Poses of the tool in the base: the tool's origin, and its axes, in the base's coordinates. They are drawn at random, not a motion.
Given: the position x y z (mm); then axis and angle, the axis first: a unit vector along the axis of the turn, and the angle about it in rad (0 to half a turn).
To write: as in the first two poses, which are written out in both.
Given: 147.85 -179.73 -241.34 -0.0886 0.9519 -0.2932 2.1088
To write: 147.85 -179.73 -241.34 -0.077 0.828 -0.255 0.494
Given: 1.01 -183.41 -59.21 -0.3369 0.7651 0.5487 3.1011
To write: 1.01 -183.41 -59.21 -0.337 0.765 0.549 0.020
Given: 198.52 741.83 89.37 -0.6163 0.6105 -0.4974 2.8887
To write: 198.52 741.83 89.37 -0.611 0.606 -0.493 0.126
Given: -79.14 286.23 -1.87 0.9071 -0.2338 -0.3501 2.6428
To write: -79.14 286.23 -1.87 0.879 -0.227 -0.339 0.247
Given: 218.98 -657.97 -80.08 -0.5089 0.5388 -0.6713 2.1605
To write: 218.98 -657.97 -80.08 -0.449 0.475 -0.592 0.471
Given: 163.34 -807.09 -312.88 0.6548 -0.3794 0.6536 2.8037
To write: 163.34 -807.09 -312.88 0.646 -0.374 0.644 0.168
